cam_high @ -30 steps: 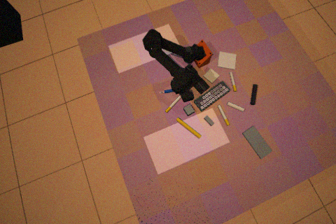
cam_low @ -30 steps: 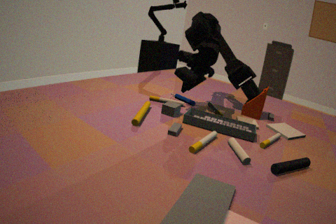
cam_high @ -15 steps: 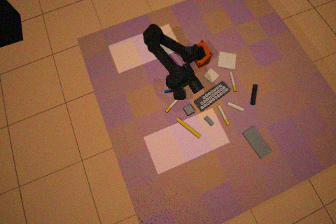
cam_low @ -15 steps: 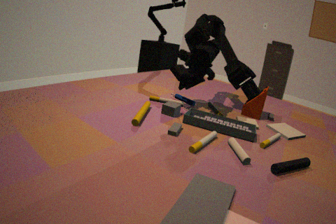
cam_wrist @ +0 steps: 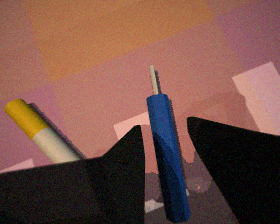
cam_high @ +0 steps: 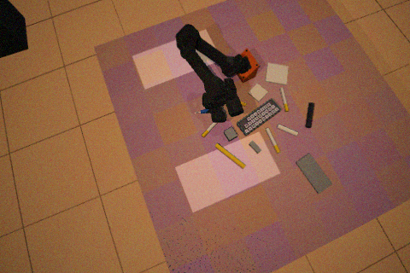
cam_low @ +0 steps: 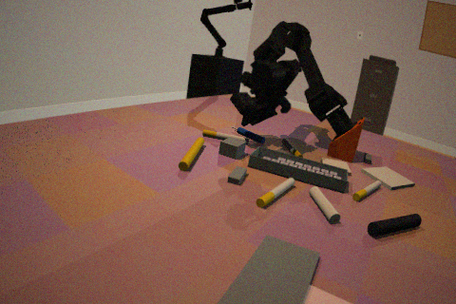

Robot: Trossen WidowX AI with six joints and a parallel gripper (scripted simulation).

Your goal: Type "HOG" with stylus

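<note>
Now: the blue stylus 20 mm below my gripper tip and 10 mm to the right of it. Round my gripper tip: yellow stick 230 mm ahead, 30 mm to the left, 20 mm below; then white cylinder 320 mm to the left, 210 mm ahead, 20 mm below; then white pad 400 mm to the left, 70 mm behind, 30 mm below.
</note>
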